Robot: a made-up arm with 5 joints.
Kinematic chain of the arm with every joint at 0, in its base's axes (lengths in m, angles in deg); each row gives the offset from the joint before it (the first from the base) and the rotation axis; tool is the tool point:
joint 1: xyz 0 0 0.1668 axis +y
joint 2: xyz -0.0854 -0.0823 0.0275 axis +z
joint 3: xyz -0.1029 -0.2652 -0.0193 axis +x
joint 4: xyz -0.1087 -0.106 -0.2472 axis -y
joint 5: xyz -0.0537 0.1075 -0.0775 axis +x
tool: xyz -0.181 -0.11 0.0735
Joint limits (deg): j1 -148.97..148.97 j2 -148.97..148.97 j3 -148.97..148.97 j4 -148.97..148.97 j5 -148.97..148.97
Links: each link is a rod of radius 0.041 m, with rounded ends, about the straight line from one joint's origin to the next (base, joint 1, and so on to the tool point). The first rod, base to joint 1, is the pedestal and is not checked.
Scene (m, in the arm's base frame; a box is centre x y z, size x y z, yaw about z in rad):
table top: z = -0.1
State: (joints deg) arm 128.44 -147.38 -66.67 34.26 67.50
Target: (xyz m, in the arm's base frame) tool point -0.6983 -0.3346 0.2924
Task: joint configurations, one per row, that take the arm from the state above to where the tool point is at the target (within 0.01 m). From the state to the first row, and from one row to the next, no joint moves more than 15 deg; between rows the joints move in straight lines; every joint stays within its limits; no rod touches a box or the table.
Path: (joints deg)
1: 116.72 -134.39 -60.73 41.08 70.65
2: 105.00 -121.39 -54.78 47.90 73.80
3: 93.27 -108.40 -48.84 54.72 76.94
4: 81.55 -95.41 -42.90 61.53 80.09
5: 69.83 -82.41 -36.95 68.35 83.24
6: 58.11 -69.42 -31.01 75.17 86.39
7: 46.39 -56.43 -25.07 81.99 89.54

